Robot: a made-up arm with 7 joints. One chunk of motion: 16 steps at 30 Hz.
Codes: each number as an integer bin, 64 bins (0 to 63) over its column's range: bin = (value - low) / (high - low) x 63, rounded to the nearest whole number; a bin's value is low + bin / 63 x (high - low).
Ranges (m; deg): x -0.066..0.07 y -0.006..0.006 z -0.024..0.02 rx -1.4..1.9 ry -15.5..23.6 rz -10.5..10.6
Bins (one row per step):
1: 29 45 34 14 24 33
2: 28 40 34 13 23 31
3: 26 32 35 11 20 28
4: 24 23 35 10 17 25
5: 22 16 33 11 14 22
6: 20 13 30 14 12 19
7: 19 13 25 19 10 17
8: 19 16 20 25 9 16
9: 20 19 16 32 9 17
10: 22 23 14 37 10 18
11: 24 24 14 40 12 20
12: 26 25 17 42 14 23
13: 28 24 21 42 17 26
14: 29 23 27 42 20 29
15: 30 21 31 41 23 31
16: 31 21 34 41 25 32
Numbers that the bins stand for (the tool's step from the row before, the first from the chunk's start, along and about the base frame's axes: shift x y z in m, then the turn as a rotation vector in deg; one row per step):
1: -0.00340 0.00257 -0.00025 -0.667 -0.605 0.552
2: -0.00556 0.00162 -0.00025 -0.719 -1.225 -0.117
3: -0.00987 0.00010 0.00044 -0.824 -3.087 -1.122
4: -0.01419 -0.00162 0.00044 -0.876 -4.949 -2.127
5: -0.01851 -0.00295 -0.00095 -0.824 -6.811 -3.132
6: -0.02283 -0.00352 -0.00305 -0.667 -8.052 -4.137
7: -0.02498 -0.00352 -0.00654 -0.405 -9.294 -4.806
8: -0.02498 -0.00295 -0.01003 -0.090 -9.914 -5.141
9: -0.02283 -0.00238 -0.01283 0.276 -9.914 -4.806
10: -0.01851 -0.00162 -0.01422 0.538 -9.294 -4.471
11: -0.01419 -0.00143 -0.01422 0.695 -8.052 -3.802
12: -0.00987 -0.00124 -0.01213 0.800 -6.811 -2.797
13: -0.00556 -0.00143 -0.00933 0.800 -4.949 -1.792
14: -0.00340 -0.00162 -0.00514 0.800 -3.087 -0.787
15: -0.00124 -0.00200 -0.00235 0.748 -1.225 -0.117
16: 0.00092 -0.00200 -0.00025 0.748 0.016 0.217

